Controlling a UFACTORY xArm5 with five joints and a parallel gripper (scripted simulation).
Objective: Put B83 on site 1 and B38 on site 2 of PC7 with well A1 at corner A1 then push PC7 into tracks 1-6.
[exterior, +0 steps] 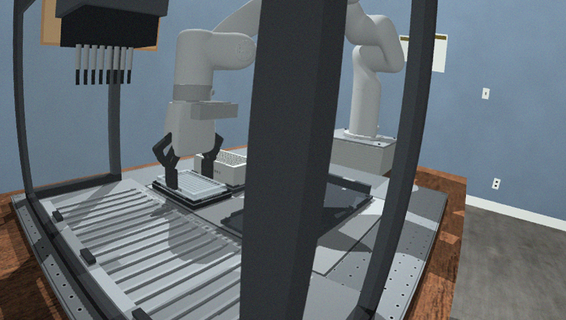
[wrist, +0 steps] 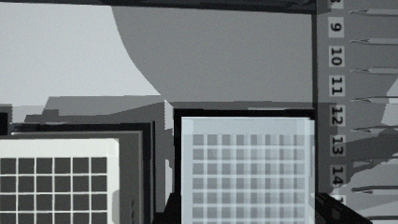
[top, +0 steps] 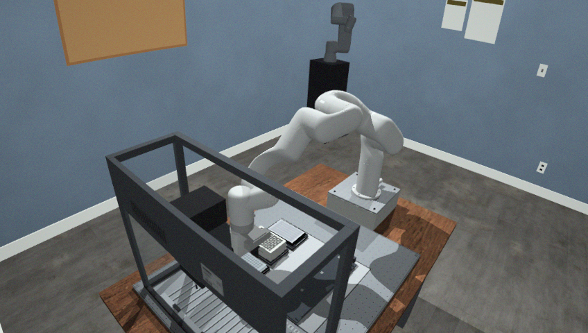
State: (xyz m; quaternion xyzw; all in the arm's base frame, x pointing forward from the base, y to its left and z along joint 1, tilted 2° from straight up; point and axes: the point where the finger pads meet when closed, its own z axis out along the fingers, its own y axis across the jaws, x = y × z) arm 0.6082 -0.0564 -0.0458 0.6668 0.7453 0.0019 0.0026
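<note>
My gripper is now 200 mm to the right of the dark plate carrier PC7, 130 mm past it and 10 mm above it. Round my hand: dark frame post: 430 mm to the left, 240 mm ahead, 220 mm above.
</note>
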